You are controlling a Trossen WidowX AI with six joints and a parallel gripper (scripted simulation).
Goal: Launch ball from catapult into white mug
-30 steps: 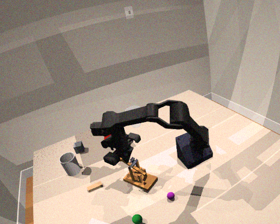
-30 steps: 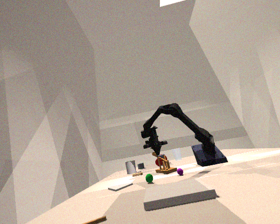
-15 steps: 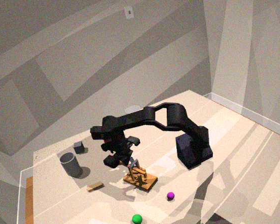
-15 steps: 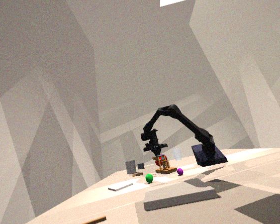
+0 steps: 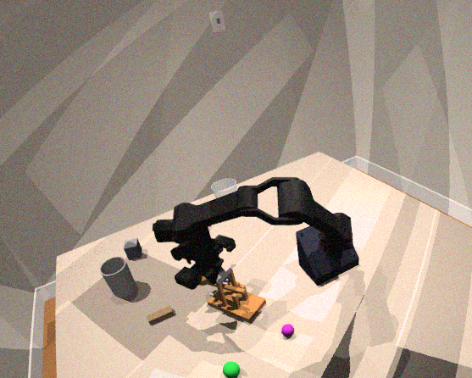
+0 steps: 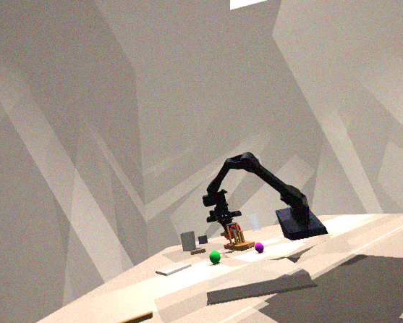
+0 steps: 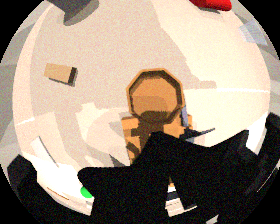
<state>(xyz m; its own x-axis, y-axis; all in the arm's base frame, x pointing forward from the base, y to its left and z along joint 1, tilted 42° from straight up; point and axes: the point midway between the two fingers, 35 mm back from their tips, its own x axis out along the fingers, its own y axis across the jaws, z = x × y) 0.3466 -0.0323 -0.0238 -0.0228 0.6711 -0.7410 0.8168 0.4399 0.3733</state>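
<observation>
Right now my gripper tip is 20 mm past the wooden catapult, 10 mm to the right of it and 10 mm above it. The rest, counted from my gripper tip: purple ball (210 mm to the left, 120 mm behind, 40 mm below); then wooden block (170 mm ahead, 50 mm below); then green ball (260 mm to the left, 40 mm below, 40 mm ahead).
</observation>
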